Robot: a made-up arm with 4 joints.
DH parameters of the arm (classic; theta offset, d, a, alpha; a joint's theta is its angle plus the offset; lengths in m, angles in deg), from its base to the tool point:
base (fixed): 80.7 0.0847 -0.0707 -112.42
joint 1: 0 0.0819 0.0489 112.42
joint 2: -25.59 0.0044 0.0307 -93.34
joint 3: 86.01 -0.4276 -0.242 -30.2
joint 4: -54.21 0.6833 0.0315 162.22
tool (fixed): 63.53 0.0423 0 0
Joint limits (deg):
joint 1: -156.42..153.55
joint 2: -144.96..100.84
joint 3: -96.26..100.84
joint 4: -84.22..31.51
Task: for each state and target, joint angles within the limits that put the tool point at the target. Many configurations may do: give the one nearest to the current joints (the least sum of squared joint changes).
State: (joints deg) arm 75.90 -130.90 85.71 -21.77
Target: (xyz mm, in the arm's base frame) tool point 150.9 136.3 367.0
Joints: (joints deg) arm 29.79 -119.37 57.14 -50.70
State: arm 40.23 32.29 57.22 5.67
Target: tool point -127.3 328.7 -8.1
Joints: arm 86.57 -22.27 19.00 -2.76
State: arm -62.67 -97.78 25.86 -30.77
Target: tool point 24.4 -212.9 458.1
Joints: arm -50.43 -91.38 58.75 -52.19
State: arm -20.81 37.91 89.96 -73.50
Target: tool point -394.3 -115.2 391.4
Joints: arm -33.01 66.50 87.32 -61.10
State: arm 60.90 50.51 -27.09 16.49
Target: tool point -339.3 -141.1 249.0
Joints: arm 52.59 23.34 -32.63 2.45
